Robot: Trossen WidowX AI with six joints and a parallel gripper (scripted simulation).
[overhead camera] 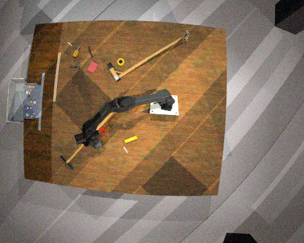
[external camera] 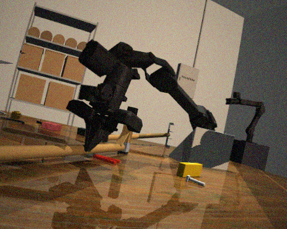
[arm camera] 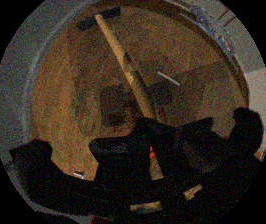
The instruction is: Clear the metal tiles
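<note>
Now: gripper tip 2 cm short of the long scraper, 1 cm to the right of it and 4 cm below it. From my gripper tip the other things lie so: red block (12 cm ahead, 48 cm to the right, 1 cm below); yellow block (26 cm behind, 4 cm to the right); red-handled tool (3 cm behind, 6 cm to the right, 2 cm below).
</note>
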